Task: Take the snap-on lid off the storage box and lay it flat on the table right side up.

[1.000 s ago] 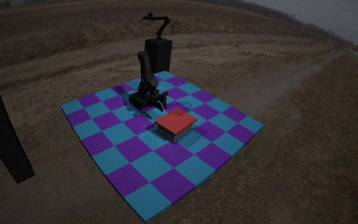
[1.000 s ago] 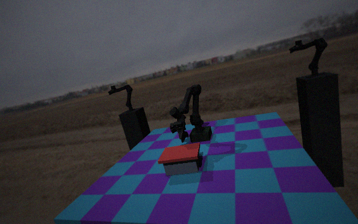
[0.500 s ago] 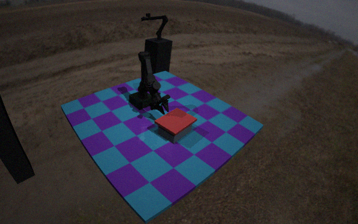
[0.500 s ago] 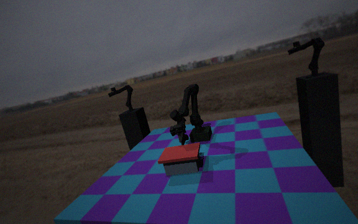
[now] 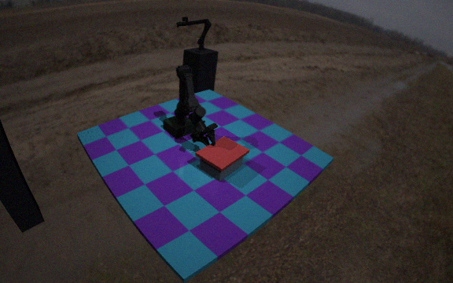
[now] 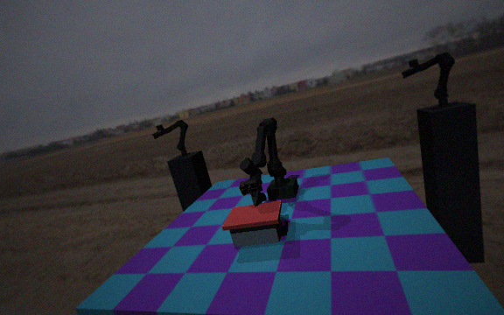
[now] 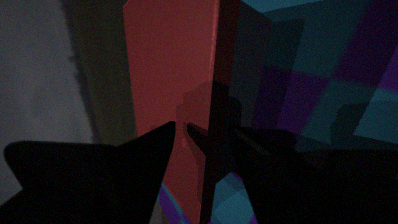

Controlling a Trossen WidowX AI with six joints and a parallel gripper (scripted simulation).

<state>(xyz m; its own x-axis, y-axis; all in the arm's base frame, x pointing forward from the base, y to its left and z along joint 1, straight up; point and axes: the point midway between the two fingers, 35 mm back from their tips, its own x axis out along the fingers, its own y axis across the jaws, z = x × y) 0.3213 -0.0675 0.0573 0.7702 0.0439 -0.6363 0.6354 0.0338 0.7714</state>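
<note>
The red lid lies 8 cm ahead of my gripper tip. From my gripper tip the other things lie so: storage box 8 cm ahead, 5 cm below.
</note>
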